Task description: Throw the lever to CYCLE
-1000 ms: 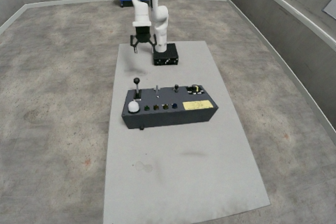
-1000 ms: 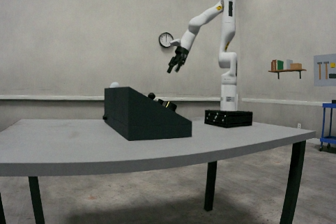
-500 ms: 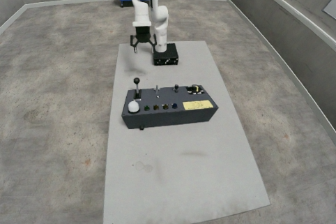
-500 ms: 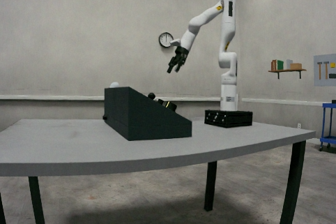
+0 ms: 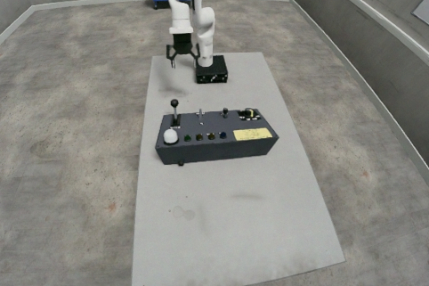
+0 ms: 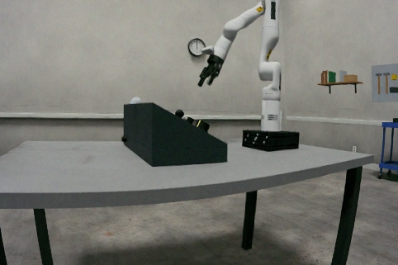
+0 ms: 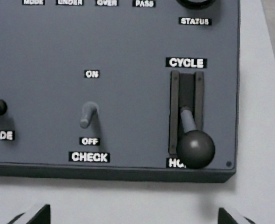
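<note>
Right now the lever is 13 cm ahead of my hand, 6 cm to the right of it and 16 cm below it. Also, from my hand: mode knob: 15 cm ahead, 18 cm to the left, 18 cm below; check toggle: 15 cm ahead, 6 cm to the left, 17 cm below; rotary dial: 16 cm ahead, 30 cm to the left, 17 cm below.
</note>
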